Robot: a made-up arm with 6 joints. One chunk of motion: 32 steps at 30 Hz.
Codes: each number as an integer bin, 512 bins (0 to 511) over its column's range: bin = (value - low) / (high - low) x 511, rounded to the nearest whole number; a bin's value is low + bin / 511 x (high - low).
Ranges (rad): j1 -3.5..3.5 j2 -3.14..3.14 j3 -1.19..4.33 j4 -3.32..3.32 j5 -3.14..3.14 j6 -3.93..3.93
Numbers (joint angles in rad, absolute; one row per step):
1: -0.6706 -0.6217 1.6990 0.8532 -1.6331 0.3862
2: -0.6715 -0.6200 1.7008 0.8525 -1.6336 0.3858
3: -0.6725 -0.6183 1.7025 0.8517 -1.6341 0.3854
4: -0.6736 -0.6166 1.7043 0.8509 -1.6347 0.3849
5: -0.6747 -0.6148 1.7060 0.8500 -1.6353 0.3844
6: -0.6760 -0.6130 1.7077 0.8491 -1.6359 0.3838
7: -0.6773 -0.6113 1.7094 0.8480 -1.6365 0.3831
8: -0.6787 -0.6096 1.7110 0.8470 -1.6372 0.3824
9: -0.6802 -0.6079 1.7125 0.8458 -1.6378 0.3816
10: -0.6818 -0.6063 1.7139 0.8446 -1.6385 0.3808
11: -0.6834 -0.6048 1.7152 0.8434 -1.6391 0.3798
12: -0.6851 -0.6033 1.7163 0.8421 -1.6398 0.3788
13: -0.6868 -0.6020 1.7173 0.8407 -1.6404 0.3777
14: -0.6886 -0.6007 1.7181 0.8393 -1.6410 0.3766
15: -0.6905 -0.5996 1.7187 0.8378 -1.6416 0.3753
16: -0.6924 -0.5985 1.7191 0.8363 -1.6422 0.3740
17: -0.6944 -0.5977 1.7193 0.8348 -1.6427 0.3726
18: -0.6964 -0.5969 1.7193 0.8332 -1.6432 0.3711
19: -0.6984 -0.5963 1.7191 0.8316 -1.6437 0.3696
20: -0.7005 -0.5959 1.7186 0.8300 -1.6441 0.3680
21: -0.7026 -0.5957 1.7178 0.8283 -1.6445 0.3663
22: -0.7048 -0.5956 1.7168 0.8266 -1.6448 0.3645
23: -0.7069 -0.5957 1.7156 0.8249 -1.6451 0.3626
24: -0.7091 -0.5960 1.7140 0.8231 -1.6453 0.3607
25: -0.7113 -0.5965 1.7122 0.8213 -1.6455 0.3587
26: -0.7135 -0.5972 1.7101 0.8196 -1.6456 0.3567
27: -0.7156 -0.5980 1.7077 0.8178 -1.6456 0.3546
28: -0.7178 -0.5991 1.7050 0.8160 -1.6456 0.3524
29: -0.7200 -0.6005 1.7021 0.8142 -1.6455 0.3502
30: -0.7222 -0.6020 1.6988 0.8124 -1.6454 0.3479
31: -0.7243 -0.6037 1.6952 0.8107 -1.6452 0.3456
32: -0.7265 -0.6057 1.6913 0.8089 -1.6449 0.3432
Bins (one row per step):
1: 207 205 267 321 123 281
2: 206 205 268 321 123 281
3: 206 205 268 321 123 281
4: 206 205 268 321 122 281
5: 206 205 268 321 122 280
6: 206 206 268 321 122 280
7: 206 206 268 321 122 280
8: 206 206 269 321 122 280
9: 206 206 269 321 122 280
10: 206 206 269 320 122 280
11: 206 206 269 320 122 280
12: 205 206 269 320 122 280
13: 205 207 269 320 122 280
14: 205 207 269 320 122 280
15: 205 207 269 320 122 280
16: 205 207 269 320 122 280
17: 205 207 269 320 122 280
18: 205 207 269 320 122 280
19: 205 207 269 319 122 280
20: 204 207 269 319 122 279
21: 204 207 269 319 122 279
22: 204 207 269 319 122 279
23: 204 207 269 319 122 279
24: 204 207 269 319 122 279
25: 204 207 269 319 122 279
26: 203 207 268 319 122 279
27: 203 207 268 318 122 279
28: 203 207 268 318 122 278
29: 203 207 268 318 122 278
30: 203 207 267 318 122 278
31: 203 206 267 318 122 278
32: 202 206 267 318 122 278

